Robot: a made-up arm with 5 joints.
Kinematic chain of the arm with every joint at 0, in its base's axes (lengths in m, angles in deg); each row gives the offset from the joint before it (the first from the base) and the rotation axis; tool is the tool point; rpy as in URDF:
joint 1: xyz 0 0 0.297 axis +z
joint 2: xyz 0 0 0 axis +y
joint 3: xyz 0.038 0 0.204 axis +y
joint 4: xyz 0.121 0 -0.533 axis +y
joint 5: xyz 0.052 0 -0.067 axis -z
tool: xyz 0 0 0 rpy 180 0 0
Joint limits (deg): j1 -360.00..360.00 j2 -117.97..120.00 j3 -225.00..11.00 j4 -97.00..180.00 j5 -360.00..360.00
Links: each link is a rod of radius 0.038 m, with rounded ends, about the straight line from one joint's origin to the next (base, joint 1, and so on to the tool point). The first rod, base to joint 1, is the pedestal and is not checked.
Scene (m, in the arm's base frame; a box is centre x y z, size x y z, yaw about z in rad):
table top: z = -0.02
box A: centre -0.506 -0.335 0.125 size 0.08 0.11 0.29 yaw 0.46
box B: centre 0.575 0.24 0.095 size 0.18 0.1 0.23 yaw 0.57
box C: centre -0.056 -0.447 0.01 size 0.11 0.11 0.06 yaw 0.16
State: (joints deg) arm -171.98 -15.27 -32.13 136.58 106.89
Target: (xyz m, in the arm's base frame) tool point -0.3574 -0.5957 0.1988
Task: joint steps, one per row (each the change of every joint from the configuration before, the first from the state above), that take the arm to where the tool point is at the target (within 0.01 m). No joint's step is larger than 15 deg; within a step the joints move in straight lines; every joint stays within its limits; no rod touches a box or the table.
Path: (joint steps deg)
1: 4.40 -0.49 -10.14 -6.95 -4.61
2: 4.40 -0.49 -10.14 -6.94 -4.61
3: 4.39 -0.48 -10.14 -6.95 -4.60
4: 6.15 10.65 -7.89 -4.48 6.91
5: 6.15 10.66 -7.90 -4.49 6.91
6: 8.51 10.71 -6.32 -7.00 0.00
7: 8.51 10.71 -6.32 -6.99 0.00
8: 8.51 10.71 -6.32 -7.00 0.00

